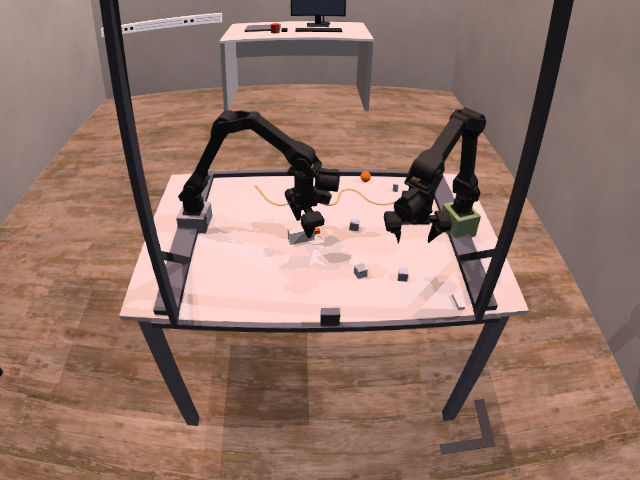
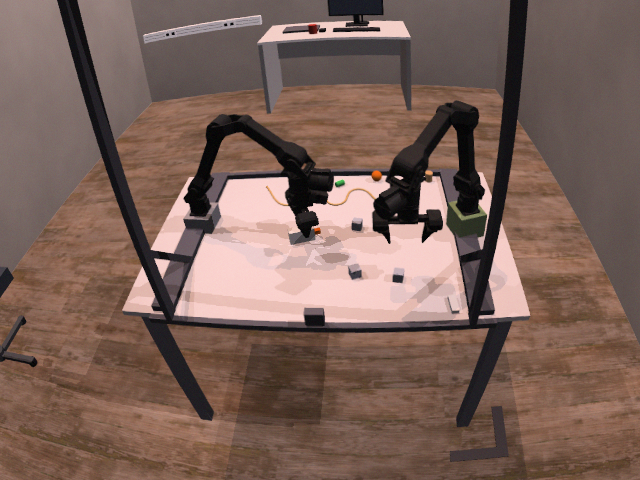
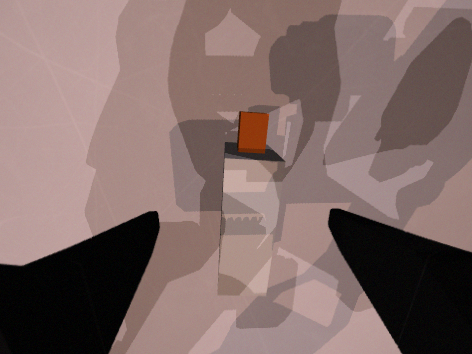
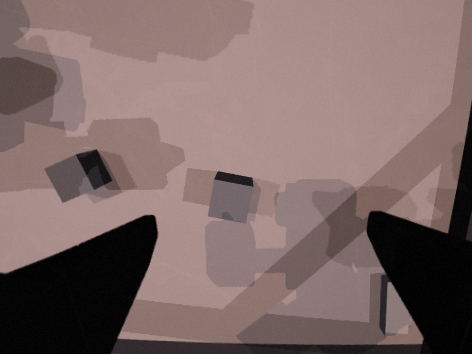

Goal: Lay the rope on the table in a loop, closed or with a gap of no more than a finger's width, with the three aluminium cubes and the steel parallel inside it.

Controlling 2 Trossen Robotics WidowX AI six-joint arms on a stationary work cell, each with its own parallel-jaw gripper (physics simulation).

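Frame: origin at the left arm's base, x back, y right, z up, level; millimetres.
Seen in the pictures: left gripper, fingertip midpoint: [image 1: 303,228] [image 3: 245,218]; right gripper, fingertip midpoint: [image 1: 413,242] [image 2: 406,242] [image 4: 261,223]; left arm's base, link origin: [image 1: 193,209] [image 2: 200,210]; right arm's base, link origin: [image 1: 462,210] [image 2: 467,208].
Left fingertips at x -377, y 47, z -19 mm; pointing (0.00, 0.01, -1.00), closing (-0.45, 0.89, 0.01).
Pixels of each thing's top centre, then the offset from my left fingertips to it. "spot": a spot on its surface instead.
- tan rope, surface spot: [image 2: 361,189] [image 1: 351,189] spot: dz -37, dx -150, dy -291 mm
- aluminium cube, top centre: [image 2: 356,220] [image 1: 354,220] dz -11, dx -160, dy -71 mm
- second cube, top centre: [image 4: 69,179] [image 2: 354,267] [image 1: 361,267] dz -11, dx -180, dy +148 mm
- long grey block, top centre: [image 3: 249,218] [image 1: 304,228] [image 2: 304,228] dz +4, dx -3, dy +1 mm
- small orange block, surface spot: [image 3: 253,131] [image 1: 316,229] [image 2: 317,229] spot: dz -11, dx -41, dy -15 mm
- orange ball, top centre: [image 2: 376,171] [image 1: 365,172] dz -1, dx -200, dy -363 mm
- green cylinder, top centre: [image 2: 339,180] dz -19, dx -67, dy -313 mm
- wooden cylinder, top centre: [image 2: 428,172] dz -6, dx -400, dy -387 mm
- small grey piece, top centre: [image 1: 396,183] dz -8, dx -313, dy -309 mm
- pale bar, top centre: [image 4: 398,309] [image 2: 453,302] [image 1: 459,299] dz -29, dx -471, dy +246 mm
The tan rope [image 1: 348,189] [image 2: 361,189] lies in open waves along the back, partly hidden by my arms. One aluminium cube [image 1: 354,224] [image 2: 357,224] lies right of centre. A second cube [image 1: 360,271] [image 2: 354,271] [image 4: 62,179] and a third [image 1: 402,274] [image 2: 398,275] [image 4: 231,200] lie nearer the front. The long grey block [image 1: 297,237] [image 2: 298,237] [image 3: 247,200], apparently the steel parallel, lies at centre. My left gripper [image 1: 302,225] [image 2: 302,224] [image 3: 245,218] is open above it, fingers to either side. My right gripper [image 1: 414,239] [image 2: 407,240] [image 4: 261,223] is open above the table, behind the third cube.
A small orange block [image 1: 317,230] [image 2: 317,230] [image 3: 253,131] sits at the grey block's end. An orange ball [image 1: 365,176] [image 2: 376,175], a green cylinder [image 2: 339,183], a wooden cylinder [image 2: 428,176] and a small grey piece [image 1: 395,187] stand behind. A pale bar [image 1: 458,301] [image 2: 453,303] [image 4: 397,310] lies front right.
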